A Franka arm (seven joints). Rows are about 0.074 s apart.
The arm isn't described. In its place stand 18 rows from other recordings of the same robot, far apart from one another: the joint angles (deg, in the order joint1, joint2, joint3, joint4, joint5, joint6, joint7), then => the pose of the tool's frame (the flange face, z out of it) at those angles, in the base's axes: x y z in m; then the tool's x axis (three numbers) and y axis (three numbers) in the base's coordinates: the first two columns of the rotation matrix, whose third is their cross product.
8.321, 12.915, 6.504, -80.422, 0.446, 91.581, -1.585 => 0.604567, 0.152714, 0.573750, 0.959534, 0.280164, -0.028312, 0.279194, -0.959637, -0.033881
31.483, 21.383, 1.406, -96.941, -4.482, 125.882, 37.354 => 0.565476, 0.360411, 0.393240, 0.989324, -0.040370, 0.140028, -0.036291, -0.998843, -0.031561
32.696, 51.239, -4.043, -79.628, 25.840, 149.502, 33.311 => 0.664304, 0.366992, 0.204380, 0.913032, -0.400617, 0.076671, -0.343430, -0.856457, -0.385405
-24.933, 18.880, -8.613, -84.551, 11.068, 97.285, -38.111 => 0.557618, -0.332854, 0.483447, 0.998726, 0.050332, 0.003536, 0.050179, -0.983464, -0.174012
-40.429, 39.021, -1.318, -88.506, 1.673, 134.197, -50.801 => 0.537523, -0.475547, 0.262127, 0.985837, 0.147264, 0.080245, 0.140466, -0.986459, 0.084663
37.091, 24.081, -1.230, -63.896, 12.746, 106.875, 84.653 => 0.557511, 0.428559, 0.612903, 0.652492, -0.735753, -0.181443, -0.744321, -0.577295, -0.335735
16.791, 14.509, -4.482, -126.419, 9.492, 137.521, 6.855 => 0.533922, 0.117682, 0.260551, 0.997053, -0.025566, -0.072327, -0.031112, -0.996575, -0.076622
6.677, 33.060, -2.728, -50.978, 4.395, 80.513, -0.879 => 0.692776, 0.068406, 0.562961, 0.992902, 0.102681, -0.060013, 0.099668, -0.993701, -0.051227
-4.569, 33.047, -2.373, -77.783, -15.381, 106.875, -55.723 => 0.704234, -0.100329, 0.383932, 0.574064, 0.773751, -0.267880, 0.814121, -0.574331, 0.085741
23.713, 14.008, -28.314, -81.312, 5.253, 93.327, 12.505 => 0.625290, -0.005416, 0.571691, 0.957656, -0.287912, -0.000837, -0.287808, -0.957379, 0.024326
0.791, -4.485, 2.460, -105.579, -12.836, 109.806, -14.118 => 0.553743, 0.016414, 0.570866, 0.927486, 0.364172, 0.084546, 0.334144, -0.908917, 0.249434
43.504, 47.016, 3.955, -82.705, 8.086, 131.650, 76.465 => 0.496494, 0.531610, 0.203525, 0.806877, -0.571912, -0.147870, -0.584636, -0.808975, -0.061318
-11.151, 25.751, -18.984, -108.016, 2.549, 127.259, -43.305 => 0.544590, -0.302116, 0.273246, 0.965566, 0.220303, -0.138383, 0.224992, -0.974175, 0.019012
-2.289, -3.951, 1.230, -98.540, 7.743, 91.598, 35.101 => 0.532454, 0.004600, 0.594920, 0.800049, -0.587956, -0.119287, -0.597931, -0.797692, -0.078520
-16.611, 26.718, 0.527, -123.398, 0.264, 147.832, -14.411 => 0.540285, -0.155764, 0.175921, 0.998746, -0.033720, -0.037001, -0.034336, -0.999280, -0.016148
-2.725, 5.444, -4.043, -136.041, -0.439, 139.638, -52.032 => 0.496791, -0.059165, 0.281001, 0.698999, 0.714545, -0.028752, 0.714355, -0.699546, -0.018214
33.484, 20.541, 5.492, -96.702, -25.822, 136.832, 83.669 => 0.540627, 0.422909, 0.427876, 0.777659, -0.496177, 0.386077, -0.434011, -0.867989, -0.241309
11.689, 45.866, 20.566, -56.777, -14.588, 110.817, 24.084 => 0.714246, 0.309001, 0.417349, 0.983501, 0.078193, 0.163128, 0.091846, -0.992722, -0.077897
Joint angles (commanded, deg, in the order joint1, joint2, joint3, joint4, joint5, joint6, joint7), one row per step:
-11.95, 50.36, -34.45, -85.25, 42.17, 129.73, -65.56
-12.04, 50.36, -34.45, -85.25, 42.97, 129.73, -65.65
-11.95, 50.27, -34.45, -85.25, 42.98, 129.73, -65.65
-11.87, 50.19, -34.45, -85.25, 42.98, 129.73, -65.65
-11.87, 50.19, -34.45, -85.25, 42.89, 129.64, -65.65
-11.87, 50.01, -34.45, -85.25, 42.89, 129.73, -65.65
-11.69, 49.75, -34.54, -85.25, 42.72, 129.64, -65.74
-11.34, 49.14, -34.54, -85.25, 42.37, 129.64, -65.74
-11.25, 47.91, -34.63, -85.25, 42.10, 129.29, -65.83
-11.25, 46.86, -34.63, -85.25, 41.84, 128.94, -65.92
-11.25, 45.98, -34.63, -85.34, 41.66, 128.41, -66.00
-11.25, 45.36, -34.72, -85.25, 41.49, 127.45, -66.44
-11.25, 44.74, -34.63, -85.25, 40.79, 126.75, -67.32
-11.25, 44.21, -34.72, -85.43, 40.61, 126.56, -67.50
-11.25, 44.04, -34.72, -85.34, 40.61, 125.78, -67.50
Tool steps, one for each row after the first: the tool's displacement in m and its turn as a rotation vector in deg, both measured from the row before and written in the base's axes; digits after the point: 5 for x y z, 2 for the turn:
-0.00039, -0.00072, 0.00005, 0.35, -0.54, -0.47
0.00089, 0.00085, 0.00101, -0.01, -0.09, 0.08
0.00078, 0.00076, 0.00090, -0.02, -0.08, 0.08
-0.00009, 0.00013, -0.00015, 0.04, 0.10, 0.07
0.00040, -0.00022, 0.00218, -0.12, -0.22, -0.01
0.00130, 0.00109, 0.00316, -0.14, -0.08, 0.32
0.00369, 0.00317, 0.00685, -0.29, -0.36, 0.55
0.00191, 0.00031, 0.01367, -0.15, -0.84, 0.33
0.00118, 0.00022, 0.01128, -0.05, -0.68, 0.29
0.00022, 0.00061, 0.00841, 0.22, -0.42, 0.23
0.00006, 0.00069, 0.00642, 0.40, -0.08, 0.68
0.00039, 0.00154, 0.00543, -0.01, 0.18, 1.42
-0.00117, -0.00053, 0.00469, -0.03, -0.16, 0.17
0.00016, 0.00126, 0.00130, 0.58, 0.16, 0.19

